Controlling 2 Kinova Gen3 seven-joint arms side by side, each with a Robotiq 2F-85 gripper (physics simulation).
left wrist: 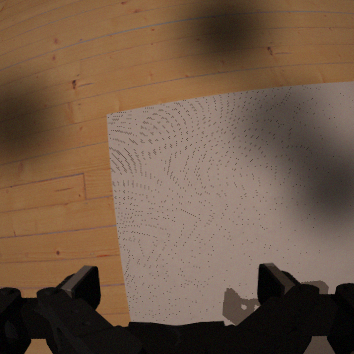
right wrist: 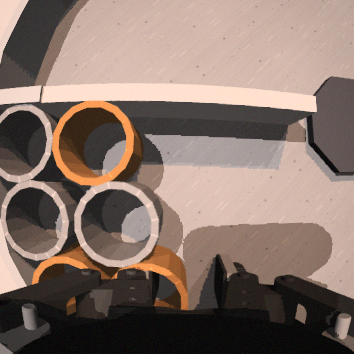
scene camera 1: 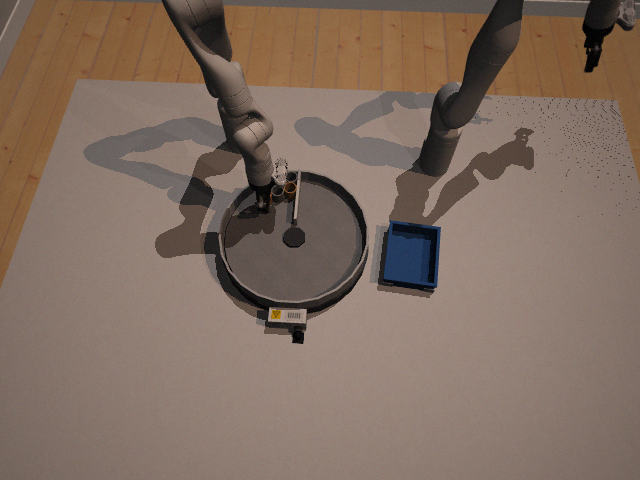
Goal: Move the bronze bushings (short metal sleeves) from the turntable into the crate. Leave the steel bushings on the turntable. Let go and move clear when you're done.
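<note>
The turntable holds upright bushings beside its divider bar. One bronze bushing stands against the bar. Steel bushings stand in the group. At the bottom of the right wrist view are two more bronze bushings, a left one and a right one. My right gripper is partly open, low at the right one; its left finger overlaps the mouth, the other is outside. My left gripper is open and empty, far away. The blue crate is empty.
A hub stands at the turntable's centre. The turntable's raised rim surrounds the bushings. A labelled box with a black knob sits at its near side. The left arm's base stands behind the crate.
</note>
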